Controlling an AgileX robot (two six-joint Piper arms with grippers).
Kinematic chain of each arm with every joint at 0, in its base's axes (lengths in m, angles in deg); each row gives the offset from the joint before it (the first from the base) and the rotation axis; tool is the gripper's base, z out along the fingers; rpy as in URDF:
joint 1: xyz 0 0 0.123 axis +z
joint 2: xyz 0 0 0 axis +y
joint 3: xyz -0.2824 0 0.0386 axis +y
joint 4: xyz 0.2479 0 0.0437 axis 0.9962 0 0.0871
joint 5: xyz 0 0 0 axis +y
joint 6: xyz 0.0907 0 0.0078 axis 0.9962 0 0.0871
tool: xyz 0 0 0 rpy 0 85 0
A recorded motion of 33 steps. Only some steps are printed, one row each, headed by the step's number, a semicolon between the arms.
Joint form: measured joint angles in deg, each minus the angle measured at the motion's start. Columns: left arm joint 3, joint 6, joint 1, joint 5, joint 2, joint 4; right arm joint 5, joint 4, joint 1, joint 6, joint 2, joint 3.
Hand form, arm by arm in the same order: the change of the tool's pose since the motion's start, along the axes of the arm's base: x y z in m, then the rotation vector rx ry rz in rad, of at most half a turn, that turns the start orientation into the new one. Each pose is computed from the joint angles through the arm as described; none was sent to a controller.
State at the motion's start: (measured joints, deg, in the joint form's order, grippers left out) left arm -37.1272 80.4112 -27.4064 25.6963 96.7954 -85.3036; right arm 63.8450 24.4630 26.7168 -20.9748 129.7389 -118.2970
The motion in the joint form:
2: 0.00 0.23 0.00 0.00 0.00 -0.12; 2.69 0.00 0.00 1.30 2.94 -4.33
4: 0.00 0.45 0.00 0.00 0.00 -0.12; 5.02 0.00 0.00 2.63 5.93 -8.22
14: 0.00 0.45 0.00 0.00 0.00 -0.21; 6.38 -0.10 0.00 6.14 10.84 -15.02
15: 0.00 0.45 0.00 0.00 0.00 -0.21; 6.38 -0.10 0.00 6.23 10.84 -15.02
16: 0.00 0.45 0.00 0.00 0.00 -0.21; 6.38 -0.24 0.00 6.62 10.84 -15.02
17: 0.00 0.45 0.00 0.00 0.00 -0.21; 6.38 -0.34 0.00 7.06 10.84 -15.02
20: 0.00 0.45 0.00 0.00 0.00 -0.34; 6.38 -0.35 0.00 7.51 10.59 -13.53
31: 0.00 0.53 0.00 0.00 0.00 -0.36; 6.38 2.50 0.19 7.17 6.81 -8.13
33: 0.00 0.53 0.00 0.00 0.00 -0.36; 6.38 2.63 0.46 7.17 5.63 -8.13
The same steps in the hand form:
2: 0.0001 0.0000 0.0000 -0.0001 -0.0019 -0.0013; 0.0064 0.0041 -0.0054 -0.0036 0.0284 -0.0003
4: 0.0001 0.0000 0.0000 0.0008 -0.0042 -0.0042; 0.0123 0.0077 -0.0137 -0.0095 0.0592 -0.0037
14: 0.0001 -0.0001 0.0001 0.0000 -0.0038 -0.0029; 0.0247 0.0141 -0.0254 0.0016 0.0782 -0.0468
15: 0.0001 -0.0001 0.0001 0.0000 -0.0038 -0.0029; 0.0247 0.0141 -0.0254 0.0018 0.0790 -0.0482
16: 0.0001 -0.0001 0.0001 0.0000 -0.0038 -0.0029; 0.0248 0.0139 -0.0255 0.0005 0.0812 -0.0541
17: 0.0001 -0.0001 0.0001 0.0000 -0.0038 -0.0029; 0.0248 0.0138 -0.0255 -0.0001 0.0840 -0.0607
20: 0.0002 -0.0001 0.0001 -0.0012 -0.0032 -0.0011; 0.0229 0.0128 -0.0305 -0.0097 0.1068 -0.0680
31: 0.0002 -0.0001 0.0001 -0.0010 -0.0040 -0.0019; 0.0092 0.0121 -0.0209 0.0196 0.1525 -0.0613
33: 0.0002 -0.0001 0.0001 -0.0010 -0.0040 -0.0019; 0.0061 0.0134 -0.0104 0.0312 0.1356 -0.0558

